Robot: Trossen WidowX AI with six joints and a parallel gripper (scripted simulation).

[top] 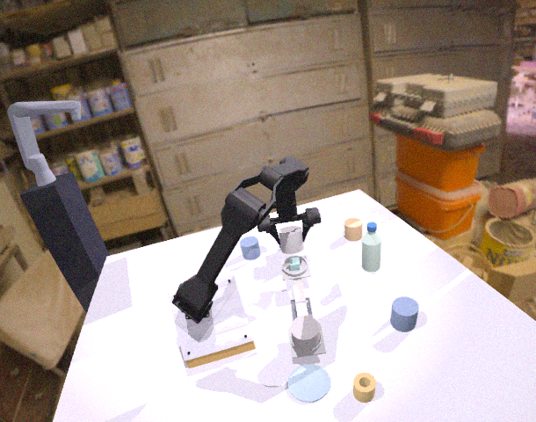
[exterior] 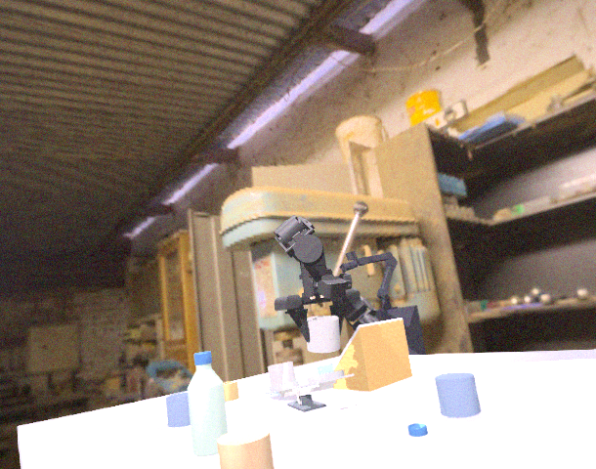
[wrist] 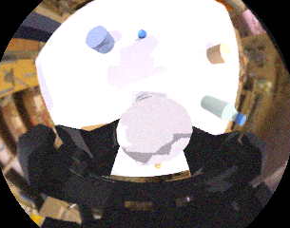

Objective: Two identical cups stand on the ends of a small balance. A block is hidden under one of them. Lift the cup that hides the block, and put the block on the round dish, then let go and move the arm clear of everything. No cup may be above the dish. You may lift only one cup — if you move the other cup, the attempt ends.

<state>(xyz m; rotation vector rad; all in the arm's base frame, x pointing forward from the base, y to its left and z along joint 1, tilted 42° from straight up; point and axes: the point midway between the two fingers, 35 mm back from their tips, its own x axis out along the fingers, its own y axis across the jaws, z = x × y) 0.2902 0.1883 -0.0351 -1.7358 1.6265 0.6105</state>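
Now: gripper tip 1 cm to the left of the pale green block and 7 cm above it. Also, from my gripper tip: tan cylinder 29 cm ahead, 17 cm to the left, 12 cm below; pale green bottle 26 cm ahead, 1 cm to the right, 5 cm below; blue cap 1 cm behind, 22 cm to the left, 15 cm below.
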